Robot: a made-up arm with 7 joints. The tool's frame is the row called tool. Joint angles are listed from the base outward.
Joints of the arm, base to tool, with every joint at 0 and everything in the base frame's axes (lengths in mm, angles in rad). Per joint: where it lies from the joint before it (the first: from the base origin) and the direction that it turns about. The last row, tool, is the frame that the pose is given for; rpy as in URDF.
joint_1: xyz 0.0 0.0 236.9 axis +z
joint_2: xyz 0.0 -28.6 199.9 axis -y
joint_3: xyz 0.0 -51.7 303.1 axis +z
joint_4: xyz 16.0 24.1 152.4 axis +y
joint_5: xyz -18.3 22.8 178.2 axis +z
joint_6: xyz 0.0 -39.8 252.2 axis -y
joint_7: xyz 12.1 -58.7 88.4 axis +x
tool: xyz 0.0 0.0 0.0 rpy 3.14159 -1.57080 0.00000
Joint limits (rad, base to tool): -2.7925..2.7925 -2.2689..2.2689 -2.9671..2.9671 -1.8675..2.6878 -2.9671..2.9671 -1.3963..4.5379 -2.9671..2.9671
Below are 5 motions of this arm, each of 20 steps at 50 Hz.
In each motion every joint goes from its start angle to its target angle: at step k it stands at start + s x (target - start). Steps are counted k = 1, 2, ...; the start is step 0. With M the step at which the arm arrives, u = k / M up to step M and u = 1 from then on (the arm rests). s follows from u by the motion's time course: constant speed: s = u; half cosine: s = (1 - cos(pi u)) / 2; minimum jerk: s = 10 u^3 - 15 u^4 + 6 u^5.
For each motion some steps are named. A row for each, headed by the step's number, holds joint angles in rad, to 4 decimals.
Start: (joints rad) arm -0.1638 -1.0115 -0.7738 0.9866 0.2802 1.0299 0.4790
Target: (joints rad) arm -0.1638 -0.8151 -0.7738 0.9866 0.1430 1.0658 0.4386
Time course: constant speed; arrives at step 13
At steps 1, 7, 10, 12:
1: -0.1638 -0.9964 -0.7738 0.9866 0.2696 1.0327 0.4759
7: -0.1638 -0.9057 -0.7738 0.9866 0.2063 1.0492 0.4572
10: -0.1638 -0.8604 -0.7738 0.9866 0.1747 1.0575 0.4479
12: -0.1638 -0.8302 -0.7738 0.9866 0.1536 1.0630 0.4417

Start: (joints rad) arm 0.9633 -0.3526 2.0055 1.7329 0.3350 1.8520 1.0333
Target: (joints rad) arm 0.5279 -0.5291 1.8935 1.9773 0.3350 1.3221 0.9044
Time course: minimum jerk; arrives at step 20
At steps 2, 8, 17, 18, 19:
2: 0.9596 -0.3541 2.0045 1.7350 0.3350 1.8475 1.0322
8: 0.8251 -0.4086 1.9699 1.8105 0.3350 1.6838 0.9924
17: 0.5395 -0.5244 1.8965 1.9708 0.3350 1.3362 0.9078
18: 0.5316 -0.5276 1.8945 1.9752 0.3350 1.3266 0.9055
19: 0.5284 -0.5289 1.8936 1.9770 0.3350 1.3227 0.9045

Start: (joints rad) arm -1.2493 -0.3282 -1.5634 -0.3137 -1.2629 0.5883 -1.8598
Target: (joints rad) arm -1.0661 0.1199 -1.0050 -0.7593 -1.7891 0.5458 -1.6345
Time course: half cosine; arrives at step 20
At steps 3, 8, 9, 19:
3: -1.2393 -0.3038 -1.5330 -0.3380 -1.2916 0.5860 -1.8475
8: -1.1860 -0.1734 -1.3705 -0.4677 -1.4447 0.5736 -1.7820
9: -1.1720 -0.1392 -1.3279 -0.5016 -1.4848 0.5704 -1.7648
19: -1.0672 0.1171 -1.0084 -0.7566 -1.7859 0.5461 -1.6359

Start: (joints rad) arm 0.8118 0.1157 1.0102 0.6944 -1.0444 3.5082 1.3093
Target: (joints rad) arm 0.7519 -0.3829 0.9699 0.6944 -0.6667 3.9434 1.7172
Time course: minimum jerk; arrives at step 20
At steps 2, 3, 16, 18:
2: 0.8113 0.1114 1.0099 0.6944 -1.0412 3.5119 1.3128
3: 0.8102 0.1024 1.0091 0.6944 -1.0343 3.5198 1.3202
16: 0.7554 -0.3540 0.9722 0.6944 -0.6886 3.9182 1.6936
18: 0.7524 -0.3786 0.9702 0.6944 -0.6699 3.9397 1.7137

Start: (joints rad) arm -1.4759 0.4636 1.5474 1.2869 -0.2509 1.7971 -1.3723
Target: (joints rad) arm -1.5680 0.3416 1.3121 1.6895 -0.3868 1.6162 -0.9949
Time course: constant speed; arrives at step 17
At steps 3, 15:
3: -1.4922 0.4421 1.5059 1.3579 -0.2749 1.7652 -1.3057
15: -1.5572 0.3560 1.3398 1.6421 -0.3708 1.6375 -1.0393

